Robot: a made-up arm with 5 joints. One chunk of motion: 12 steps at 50 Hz.
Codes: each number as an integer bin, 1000 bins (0 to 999) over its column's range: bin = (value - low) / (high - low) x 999, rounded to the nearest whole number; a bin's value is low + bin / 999 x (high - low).
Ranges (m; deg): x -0.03..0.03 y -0.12..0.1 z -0.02..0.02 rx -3..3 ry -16..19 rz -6..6
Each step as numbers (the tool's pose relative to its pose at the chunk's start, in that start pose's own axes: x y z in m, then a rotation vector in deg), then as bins.
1 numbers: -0.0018 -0.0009 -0.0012 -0.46 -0.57 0.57
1 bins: 470 541 470 423 440 547
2 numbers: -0.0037 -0.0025 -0.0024 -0.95 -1.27 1.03
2 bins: 438 534 440 341 420 585
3 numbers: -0.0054 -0.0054 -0.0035 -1.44 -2.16 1.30
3 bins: 410 520 412 260 395 608
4 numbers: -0.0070 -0.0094 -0.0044 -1.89 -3.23 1.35
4 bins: 383 502 390 185 364 612
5 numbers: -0.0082 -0.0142 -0.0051 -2.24 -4.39 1.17
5 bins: 363 480 372 127 331 597
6 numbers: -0.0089 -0.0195 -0.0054 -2.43 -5.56 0.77
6 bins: 351 456 365 95 298 564
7 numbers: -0.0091 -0.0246 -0.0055 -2.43 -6.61 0.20
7 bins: 348 433 362 95 268 516
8 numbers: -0.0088 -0.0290 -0.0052 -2.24 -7.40 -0.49
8 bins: 353 413 370 127 245 459
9 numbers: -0.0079 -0.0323 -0.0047 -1.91 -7.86 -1.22
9 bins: 368 398 382 181 232 398
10 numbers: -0.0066 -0.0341 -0.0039 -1.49 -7.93 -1.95
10 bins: 390 390 402 251 230 337
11 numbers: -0.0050 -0.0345 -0.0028 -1.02 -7.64 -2.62
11 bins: 416 388 430 330 239 281
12 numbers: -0.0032 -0.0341 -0.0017 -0.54 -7.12 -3.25
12 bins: 446 390 457 410 253 229
